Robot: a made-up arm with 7 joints.
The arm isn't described. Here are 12 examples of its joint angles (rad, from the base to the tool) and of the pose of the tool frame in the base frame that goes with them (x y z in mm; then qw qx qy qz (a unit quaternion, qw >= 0)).
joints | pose
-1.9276 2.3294 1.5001 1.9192 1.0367 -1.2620 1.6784 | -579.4 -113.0 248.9 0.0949 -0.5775 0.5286 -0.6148
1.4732 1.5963 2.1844 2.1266 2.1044 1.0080 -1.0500 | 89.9 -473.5 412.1 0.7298 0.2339 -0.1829 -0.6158
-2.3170 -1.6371 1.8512 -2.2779 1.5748 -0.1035 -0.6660 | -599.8 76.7 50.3 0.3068 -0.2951 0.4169 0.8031
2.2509 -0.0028 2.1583 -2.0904 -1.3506 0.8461 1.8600 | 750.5 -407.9 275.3 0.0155 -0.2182 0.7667 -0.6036
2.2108 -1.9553 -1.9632 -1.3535 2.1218 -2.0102 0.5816 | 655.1 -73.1 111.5 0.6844 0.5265 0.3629 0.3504
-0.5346 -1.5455 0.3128 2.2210 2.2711 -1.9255 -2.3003 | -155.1 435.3 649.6 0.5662 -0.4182 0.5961 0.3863
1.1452 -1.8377 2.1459 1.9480 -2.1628 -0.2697 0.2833 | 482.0 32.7 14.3 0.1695 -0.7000 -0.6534 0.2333
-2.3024 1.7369 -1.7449 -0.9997 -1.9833 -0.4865 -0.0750 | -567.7 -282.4 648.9 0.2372 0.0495 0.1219 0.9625
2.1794 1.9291 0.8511 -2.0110 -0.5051 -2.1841 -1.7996 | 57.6 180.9 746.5 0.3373 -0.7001 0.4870 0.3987
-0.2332 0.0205 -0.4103 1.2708 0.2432 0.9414 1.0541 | -415.2 609.7 18.5 0.8407 0.0900 0.0411 -0.5324
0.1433 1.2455 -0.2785 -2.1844 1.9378 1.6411 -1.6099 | 396.2 67.8 -81.0 0.0503 0.3390 -0.9394 0.0049
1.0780 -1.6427 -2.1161 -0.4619 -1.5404 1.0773 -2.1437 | 101.2 -413.5 323.0 0.2958 0.2051 0.5874 -0.7248
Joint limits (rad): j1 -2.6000..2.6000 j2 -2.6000..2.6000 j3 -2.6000..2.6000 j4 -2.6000..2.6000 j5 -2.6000..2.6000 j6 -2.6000..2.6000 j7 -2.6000..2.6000
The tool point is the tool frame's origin. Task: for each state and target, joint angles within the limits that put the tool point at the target. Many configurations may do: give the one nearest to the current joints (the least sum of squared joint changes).
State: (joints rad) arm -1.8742 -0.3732 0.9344 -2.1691 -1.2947 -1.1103 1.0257
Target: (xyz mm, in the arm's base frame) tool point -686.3 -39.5 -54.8
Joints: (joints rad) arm -1.9065 -0.3536 0.9211 -2.1949 -1.2806 -0.9533 1.1102
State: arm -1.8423 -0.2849 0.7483 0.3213 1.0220 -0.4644 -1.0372
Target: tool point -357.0 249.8 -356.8
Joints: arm -1.7020 -0.6972 0.8732 0.8063 0.7739 -0.9786 -1.0763
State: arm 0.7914 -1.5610 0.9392 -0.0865 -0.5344 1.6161 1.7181
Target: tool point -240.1 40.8 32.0
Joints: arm 0.8352 -1.5608 0.8321 0.1294 -0.6049 1.7670 1.9362
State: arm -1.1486 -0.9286 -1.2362 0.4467 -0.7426 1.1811 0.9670
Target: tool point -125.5 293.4 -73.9
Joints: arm -0.8168 -0.7541 -1.1906 -0.0605 -0.7873 0.5769 0.4036
